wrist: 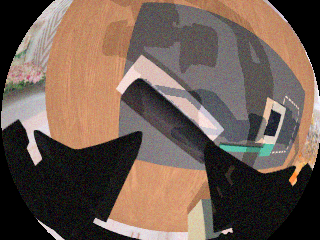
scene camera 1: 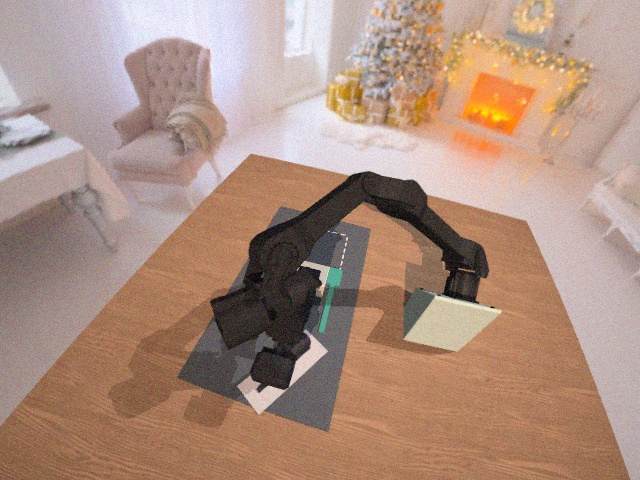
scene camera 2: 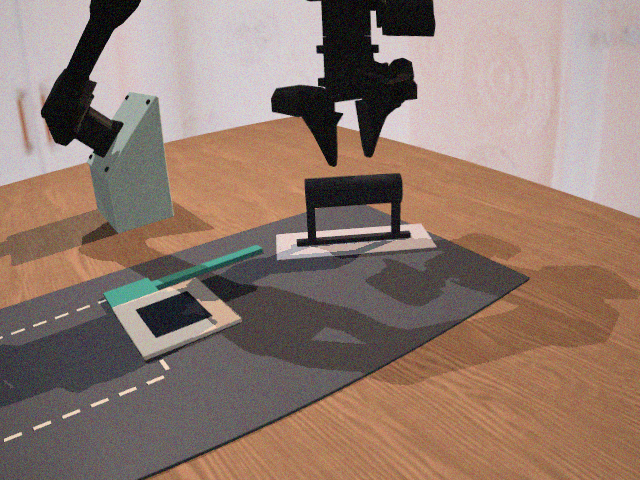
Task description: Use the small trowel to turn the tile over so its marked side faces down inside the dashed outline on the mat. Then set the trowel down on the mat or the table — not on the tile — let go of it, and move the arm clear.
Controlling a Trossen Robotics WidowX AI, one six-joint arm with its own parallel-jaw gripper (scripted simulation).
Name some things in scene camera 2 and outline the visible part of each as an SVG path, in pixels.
My gripper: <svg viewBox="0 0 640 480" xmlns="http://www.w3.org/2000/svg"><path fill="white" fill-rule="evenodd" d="M372 36L323 37L323 45L316 45L316 54L324 54L325 77L318 78L318 86L321 87L302 84L279 87L275 89L271 97L273 113L303 118L328 164L332 167L337 166L337 125L343 116L343 113L335 112L334 102L357 100L355 104L364 156L372 158L381 129L387 119L386 117L392 111L399 108L405 100L417 99L418 85L414 81L412 62L405 58L394 59L390 64L388 62L379 63L375 61L373 53L379 53L379 45L372 45Z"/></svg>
A tile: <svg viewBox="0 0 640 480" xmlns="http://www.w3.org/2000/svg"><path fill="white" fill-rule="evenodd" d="M242 317L226 305L221 298L205 287L197 278L183 281L112 308L118 321L122 324L125 332L129 335L144 360L149 360L159 354L174 350L177 347L192 343L214 332L219 332L229 326L242 322Z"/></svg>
A teal trowel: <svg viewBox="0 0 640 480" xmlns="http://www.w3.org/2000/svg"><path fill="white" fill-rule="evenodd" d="M262 248L255 245L213 261L201 263L181 272L167 275L153 282L148 278L141 279L114 290L109 290L103 293L112 309L119 304L122 305L128 301L150 295L161 288L166 288L219 267L228 266L263 253Z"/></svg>
